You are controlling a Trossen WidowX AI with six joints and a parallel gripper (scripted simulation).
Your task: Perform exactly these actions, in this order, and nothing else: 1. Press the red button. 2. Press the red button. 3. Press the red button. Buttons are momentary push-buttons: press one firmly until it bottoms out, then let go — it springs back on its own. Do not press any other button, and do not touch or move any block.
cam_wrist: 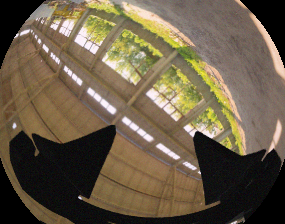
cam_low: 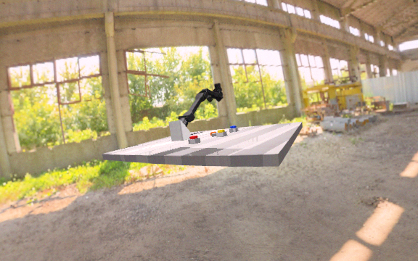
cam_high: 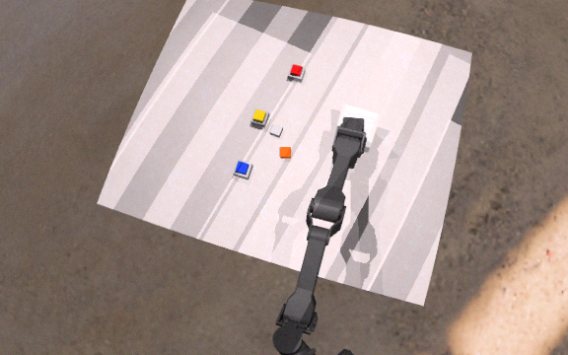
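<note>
The red button lies 93 cm to the right of my gripper tip, 32 cm below it and 27 cm ahead of it. The rest, counted from my gripper tip: grey block: 72 cm to the right, 34 cm below, 30 cm ahead; then orange block: 65 cm to the right, 34 cm below, 26 cm ahead; then blue button: 57 cm to the right, 39 cm ahead, 32 cm below.
</note>
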